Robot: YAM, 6 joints.
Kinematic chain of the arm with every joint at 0, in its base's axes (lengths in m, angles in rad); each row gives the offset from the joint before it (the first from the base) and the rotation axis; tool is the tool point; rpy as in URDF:
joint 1: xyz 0 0 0.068 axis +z
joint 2: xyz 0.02 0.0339 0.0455 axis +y
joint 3: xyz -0.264 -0.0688 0 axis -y
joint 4: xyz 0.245 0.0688 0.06 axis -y
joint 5: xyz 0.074 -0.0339 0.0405 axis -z
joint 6: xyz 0.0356 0 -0.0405 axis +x
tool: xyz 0 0 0 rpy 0 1.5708 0
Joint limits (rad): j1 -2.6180..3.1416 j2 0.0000..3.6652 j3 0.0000..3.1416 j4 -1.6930..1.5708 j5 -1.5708..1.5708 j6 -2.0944..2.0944
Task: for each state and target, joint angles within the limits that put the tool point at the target. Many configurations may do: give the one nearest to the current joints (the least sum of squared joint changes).
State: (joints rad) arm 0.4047 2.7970 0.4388 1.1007 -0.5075 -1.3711
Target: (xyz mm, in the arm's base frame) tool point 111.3 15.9 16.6
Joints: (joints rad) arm -0.1347 2.0140 0.0000 0.7274 -1.0398 -1.3711
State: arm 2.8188 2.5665 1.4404 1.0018 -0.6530 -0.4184
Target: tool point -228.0 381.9 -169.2
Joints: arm 2.0669 3.0756 1.5674 0.9027 -0.5538 -0.4184
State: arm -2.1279 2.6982 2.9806 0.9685 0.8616 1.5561
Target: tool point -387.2 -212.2 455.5
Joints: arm -2.5750 2.7476 3.1416 1.4582 0.9428 1.5561
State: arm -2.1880 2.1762 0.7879 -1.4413 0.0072 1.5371
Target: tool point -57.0 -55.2 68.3
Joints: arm -2.3408 2.2774 0.4555 -1.3766 0.0700 1.5371
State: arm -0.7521 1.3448 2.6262 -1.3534 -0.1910 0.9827
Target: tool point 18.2 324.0 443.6
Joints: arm -1.5960 0.4731 2.7258 -1.6930 -0.2858 0.9827
